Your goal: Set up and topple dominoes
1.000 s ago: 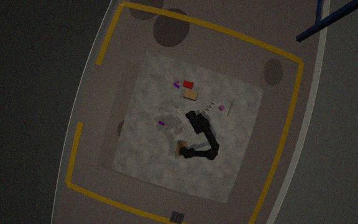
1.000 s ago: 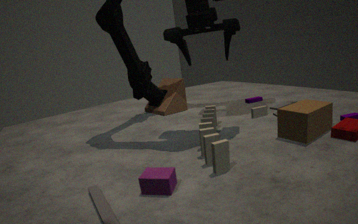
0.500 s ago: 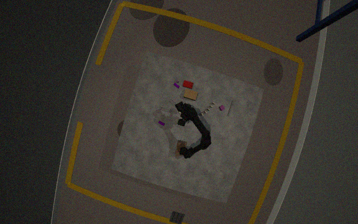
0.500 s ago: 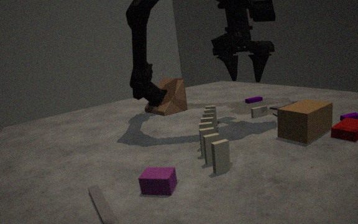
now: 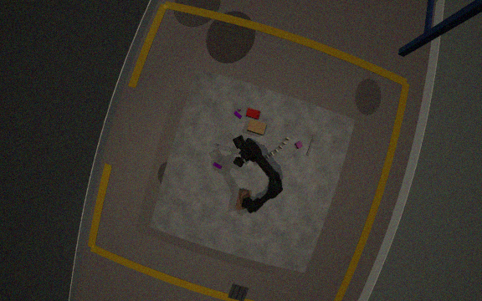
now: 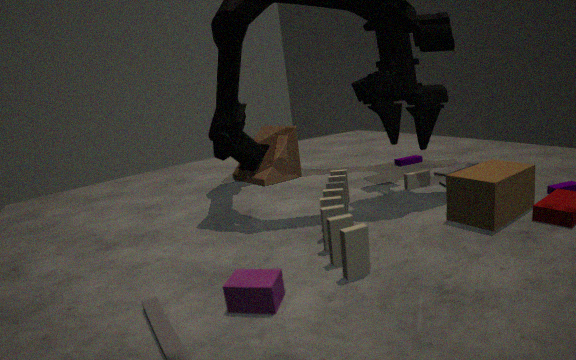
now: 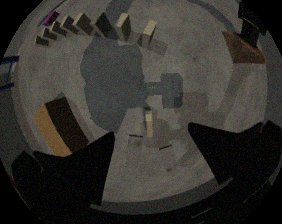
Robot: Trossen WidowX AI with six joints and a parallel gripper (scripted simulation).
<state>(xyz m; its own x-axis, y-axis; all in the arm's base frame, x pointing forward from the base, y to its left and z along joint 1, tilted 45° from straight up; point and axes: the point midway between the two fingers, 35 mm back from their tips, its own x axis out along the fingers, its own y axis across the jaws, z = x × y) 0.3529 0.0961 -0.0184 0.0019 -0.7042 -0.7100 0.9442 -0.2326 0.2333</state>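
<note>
My gripper tip is now 170 mm to the right of the small purple bar, 140 mm past it and 60 mm above it. Round my gripper tip: red block: 290 mm ahead, 60 mm below, 10 mm to the right; then magenta cube: 390 mm to the right, 130 mm ahead, 60 mm below; then tan box: 190 mm ahead, 50 mm to the right, 40 mm below.
</note>
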